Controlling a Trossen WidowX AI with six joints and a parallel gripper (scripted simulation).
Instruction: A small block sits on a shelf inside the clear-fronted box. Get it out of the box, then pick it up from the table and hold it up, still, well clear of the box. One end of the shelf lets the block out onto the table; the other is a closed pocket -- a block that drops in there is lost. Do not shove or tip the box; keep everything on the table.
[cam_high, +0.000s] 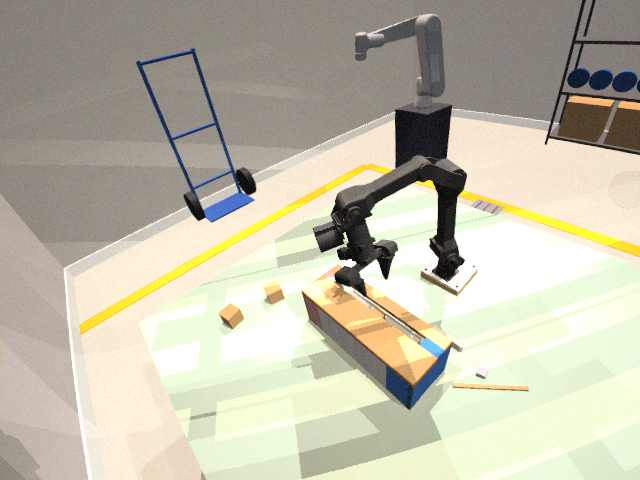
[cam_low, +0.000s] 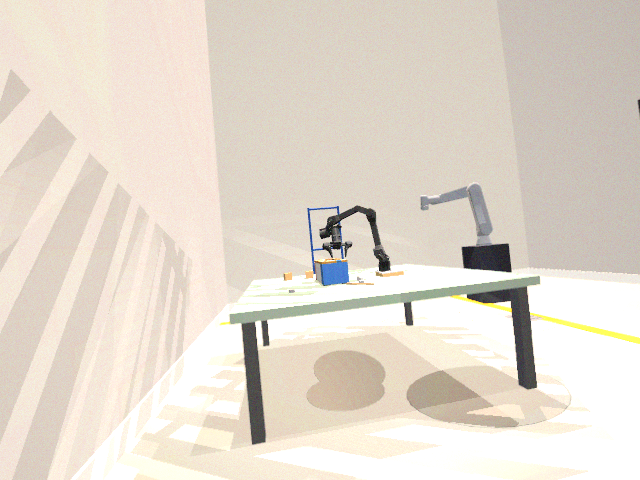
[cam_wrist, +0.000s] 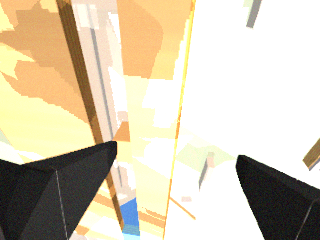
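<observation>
My gripper tip is now 30 mm short of the box, 40 mm to the right of it and 70 mm above it. The rest, counted from my gripper tip: thin wooden stick (50 mm behind, 330 mm to the left, 130 mm below).
</observation>
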